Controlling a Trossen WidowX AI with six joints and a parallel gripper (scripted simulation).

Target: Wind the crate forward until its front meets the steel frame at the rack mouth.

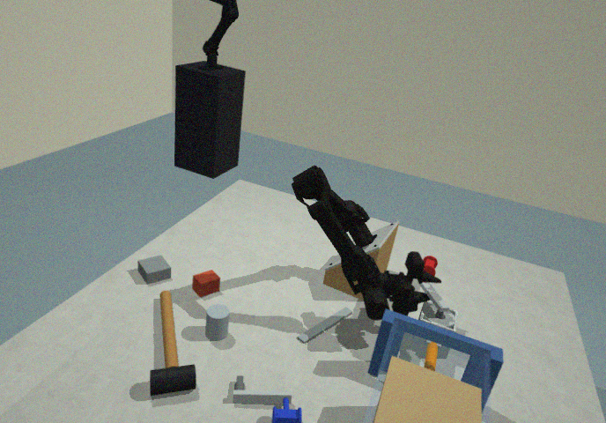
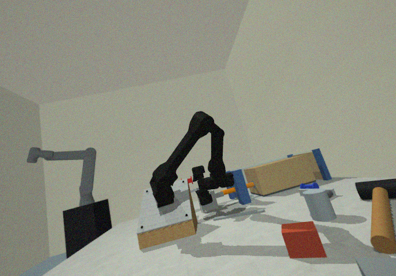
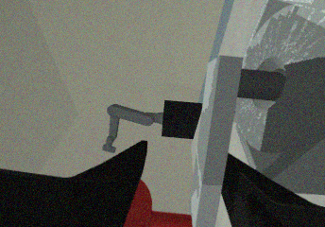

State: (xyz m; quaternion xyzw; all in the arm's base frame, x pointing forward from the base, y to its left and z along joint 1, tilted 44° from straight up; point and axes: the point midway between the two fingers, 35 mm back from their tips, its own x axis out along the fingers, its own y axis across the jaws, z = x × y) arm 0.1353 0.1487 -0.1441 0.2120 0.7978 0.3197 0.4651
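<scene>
Right now my gripper tip is 2 cm to the left of the red-knobbed crank handle and 1 cm above it. Round my gripper tip: blue steel frame: 21 cm ahead, 3 cm to the left, 3 cm below; then red knob: 4 cm to the right, 3 cm behind, 2 cm above; then winch: 10 cm below, 3 cm ahead, 1 cm to the left.
</scene>
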